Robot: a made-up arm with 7 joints. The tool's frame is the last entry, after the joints.
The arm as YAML. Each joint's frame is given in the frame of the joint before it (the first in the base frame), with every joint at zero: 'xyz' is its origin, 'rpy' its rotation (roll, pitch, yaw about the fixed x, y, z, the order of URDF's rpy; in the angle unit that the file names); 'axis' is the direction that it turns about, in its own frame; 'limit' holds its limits. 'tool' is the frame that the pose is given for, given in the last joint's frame.
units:
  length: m
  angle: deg
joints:
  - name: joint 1
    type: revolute
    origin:
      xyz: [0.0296, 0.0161, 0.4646]
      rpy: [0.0, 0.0, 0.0]
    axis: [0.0, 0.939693, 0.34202]
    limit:
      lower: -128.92
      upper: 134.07
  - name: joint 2
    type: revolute
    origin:
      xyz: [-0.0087, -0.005, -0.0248]
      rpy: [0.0, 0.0, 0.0]
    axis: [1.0, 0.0, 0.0]
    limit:
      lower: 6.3
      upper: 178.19
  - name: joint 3
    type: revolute
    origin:
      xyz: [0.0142, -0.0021, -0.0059]
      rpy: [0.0, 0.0, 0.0]
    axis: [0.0, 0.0, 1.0]
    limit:
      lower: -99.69
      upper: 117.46
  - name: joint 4
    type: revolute
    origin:
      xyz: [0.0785, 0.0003, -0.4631]
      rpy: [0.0, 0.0, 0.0]
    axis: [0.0, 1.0, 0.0]
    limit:
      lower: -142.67
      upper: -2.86
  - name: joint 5
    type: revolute
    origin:
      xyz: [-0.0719, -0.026, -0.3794]
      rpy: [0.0, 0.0, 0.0]
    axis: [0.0, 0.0, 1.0]
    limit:
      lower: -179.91
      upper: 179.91
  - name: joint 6
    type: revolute
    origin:
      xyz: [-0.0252, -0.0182, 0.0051]
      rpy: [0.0, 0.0, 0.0]
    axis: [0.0, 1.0, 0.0]
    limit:
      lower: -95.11
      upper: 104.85
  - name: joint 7
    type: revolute
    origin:
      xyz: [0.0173, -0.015, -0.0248]
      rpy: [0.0, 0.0, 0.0]
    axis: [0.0, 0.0, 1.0]
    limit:
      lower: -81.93
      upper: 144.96
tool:
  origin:
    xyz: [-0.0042, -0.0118, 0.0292]
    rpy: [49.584, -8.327, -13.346]
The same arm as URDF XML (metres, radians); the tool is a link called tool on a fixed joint. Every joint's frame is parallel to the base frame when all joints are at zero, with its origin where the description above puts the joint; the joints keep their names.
<robot name="arm">
<joint name="joint 1" type="revolute"><parent link="base"/><child link="link1"/><origin xyz="0.0296 0.0161 0.4646" rpy="0 0 0"/><axis xyz="0 0.9397 0.342"/><limit lower="-2.2501" upper="2.34"/></joint>
<joint name="joint 2" type="revolute"><parent link="link1"/><child link="link2"/><origin xyz="-0.0087 -0.005 -0.0248" rpy="0 0 0"/><axis xyz="1 0 0"/><limit lower="0.11" upper="3.11"/></joint>
<joint name="joint 3" type="revolute"><parent link="link2"/><child link="link3"/><origin xyz="0.0142 -0.0021 -0.0059" rpy="0 0 0"/><axis xyz="0 0 1"/><limit lower="-1.7399" upper="2.0501"/></joint>
<joint name="joint 4" type="revolute"><parent link="link3"/><child link="link4"/><origin xyz="0.0785 0.0003 -0.4631" rpy="0 0 0"/><axis xyz="0 1 0"/><limit lower="-2.4901" upper="-0.0499"/></joint>
<joint name="joint 5" type="revolute"><parent link="link4"/><child link="link5"/><origin xyz="-0.0719 -0.026 -0.3794" rpy="0 0 0"/><axis xyz="0 0 1"/><limit lower="-3.14" upper="3.14"/></joint>
<joint name="joint 6" type="revolute"><parent link="link5"/><child link="link6"/><origin xyz="-0.0252 -0.0182 0.0051" rpy="0 0 0"/><axis xyz="0 1 0"/><limit lower="-1.66" upper="1.83"/></joint>
<joint name="joint 7" type="revolute"><parent link="link6"/><child link="link7"/><origin xyz="0.0173 -0.015 -0.0248" rpy="0 0 0"/><axis xyz="0 0 1"/><limit lower="-1.4299" upper="2.53"/></joint>
<joint name="tool_joint" type="fixed"><parent link="link7"/><child link="tool"/><origin xyz="-0.0042 -0.0118 0.0292" rpy="0.8654 -0.1453 -0.2329"/></joint>
<link name="base"/>
<link name="link1"/>
<link name="link2"/>
<link name="link3"/>
<link name="link4"/>
<link name="link5"/>
<link name="link6"/>
<link name="link7"/>
<link name="tool"/>
</robot>

